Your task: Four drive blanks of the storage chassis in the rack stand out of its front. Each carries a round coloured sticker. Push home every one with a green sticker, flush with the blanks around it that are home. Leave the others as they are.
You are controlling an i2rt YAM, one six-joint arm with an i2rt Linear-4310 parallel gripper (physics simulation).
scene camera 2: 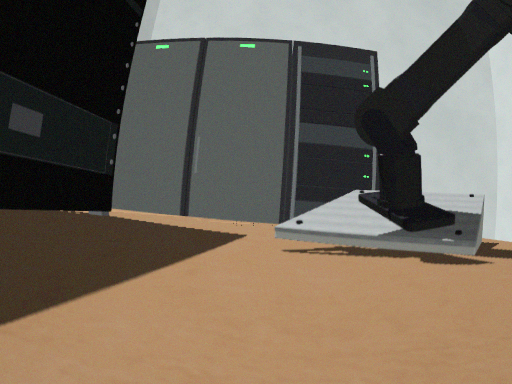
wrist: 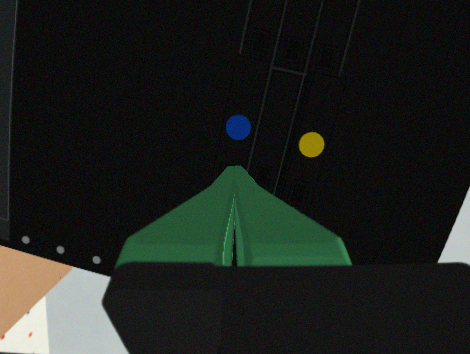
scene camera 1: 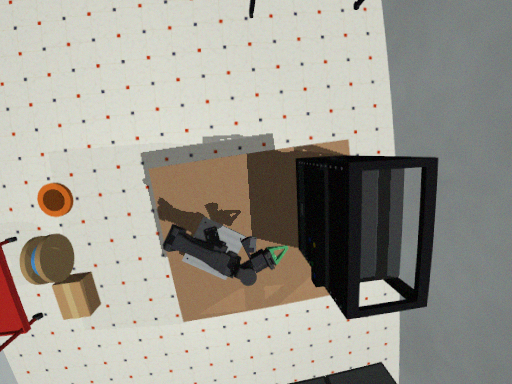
Labels:
black rack: scene camera 2; wrist; scene camera 1 350, 208
same spot on black rack: (scene camera 2: 71, 71) = (wrist: 49, 102)

